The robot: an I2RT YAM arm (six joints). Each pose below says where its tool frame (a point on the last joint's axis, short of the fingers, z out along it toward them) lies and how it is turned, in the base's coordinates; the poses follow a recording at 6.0 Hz.
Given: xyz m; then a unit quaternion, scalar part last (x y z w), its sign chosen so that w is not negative.
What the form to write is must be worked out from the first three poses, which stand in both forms.
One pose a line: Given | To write
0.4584 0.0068 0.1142 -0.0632 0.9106 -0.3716 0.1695 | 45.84 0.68 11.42 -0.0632 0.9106 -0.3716 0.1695
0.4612 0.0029 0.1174 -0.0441 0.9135 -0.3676 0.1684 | 46.12 0.29 11.74 -0.0441 0.9135 -0.3676 0.1684
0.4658 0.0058 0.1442 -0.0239 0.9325 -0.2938 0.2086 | 46.58 0.58 14.42 -0.0239 0.9325 -0.2938 0.2086
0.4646 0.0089 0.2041 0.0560 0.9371 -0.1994 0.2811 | 46.46 0.89 20.41 0.0560 0.9371 -0.1994 0.2811
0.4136 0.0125 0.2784 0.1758 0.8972 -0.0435 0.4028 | 41.36 1.25 27.84 0.1758 0.8972 -0.0435 0.4028
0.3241 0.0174 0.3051 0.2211 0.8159 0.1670 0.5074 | 32.41 1.74 30.51 0.2211 0.8159 0.1670 0.5074
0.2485 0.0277 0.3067 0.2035 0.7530 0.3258 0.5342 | 24.85 2.77 30.67 0.2035 0.7530 0.3258 0.5342
